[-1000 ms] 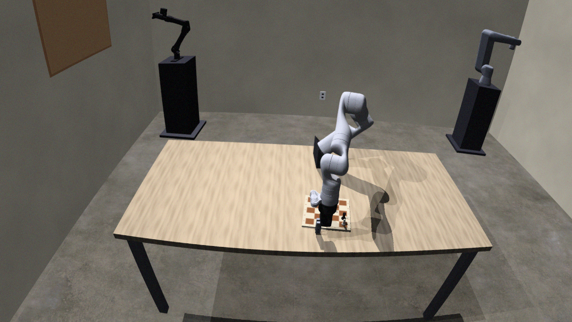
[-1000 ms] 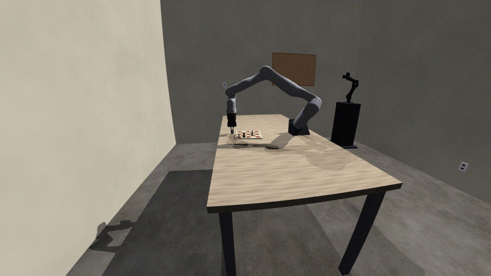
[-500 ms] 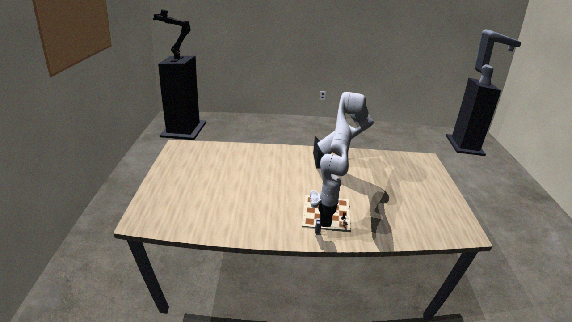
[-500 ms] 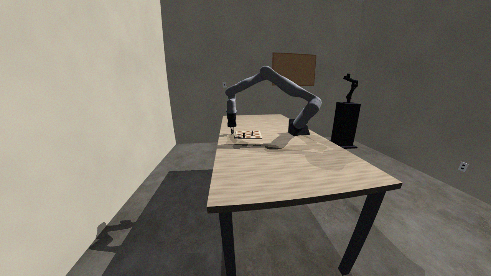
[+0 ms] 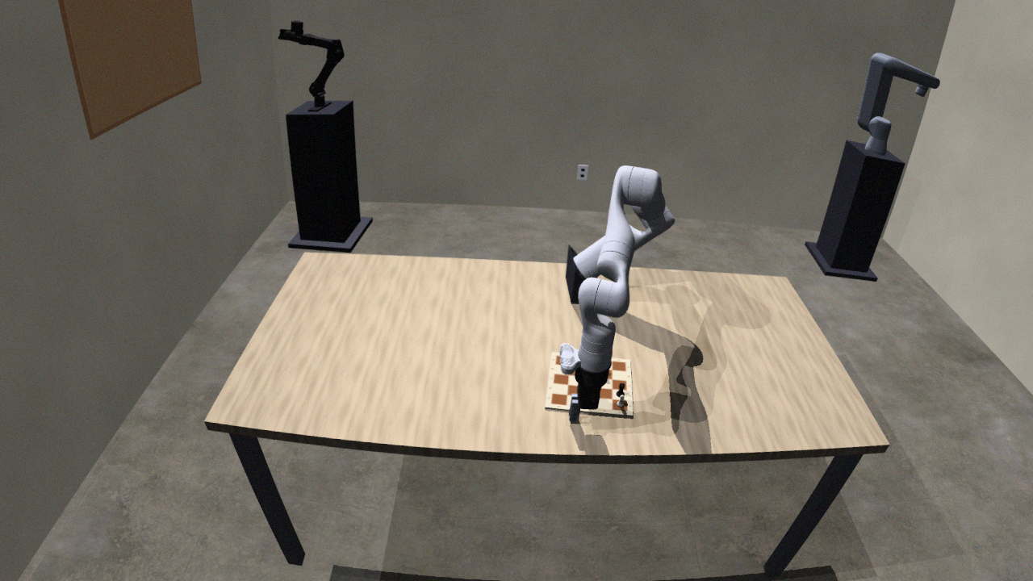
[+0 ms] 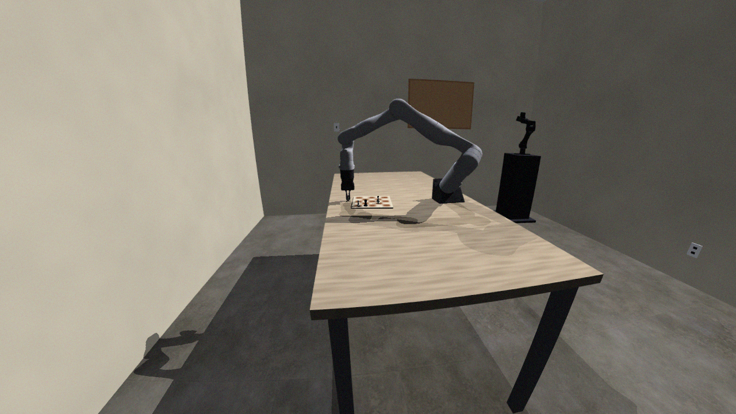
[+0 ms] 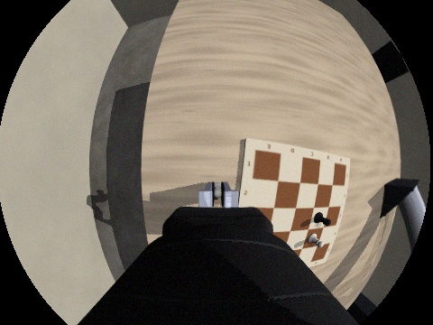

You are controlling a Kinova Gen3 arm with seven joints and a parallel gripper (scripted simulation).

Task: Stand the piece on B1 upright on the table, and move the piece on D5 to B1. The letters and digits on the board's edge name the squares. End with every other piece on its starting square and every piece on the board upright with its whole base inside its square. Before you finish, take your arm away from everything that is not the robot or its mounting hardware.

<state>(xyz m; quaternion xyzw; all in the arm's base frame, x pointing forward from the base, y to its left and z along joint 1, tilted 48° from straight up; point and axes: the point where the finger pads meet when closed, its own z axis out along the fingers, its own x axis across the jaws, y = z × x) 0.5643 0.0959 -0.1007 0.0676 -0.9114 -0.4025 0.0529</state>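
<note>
My hand is 140 mm past the chessboard, 40 mm to the right of it and 20 mm above it.
</note>
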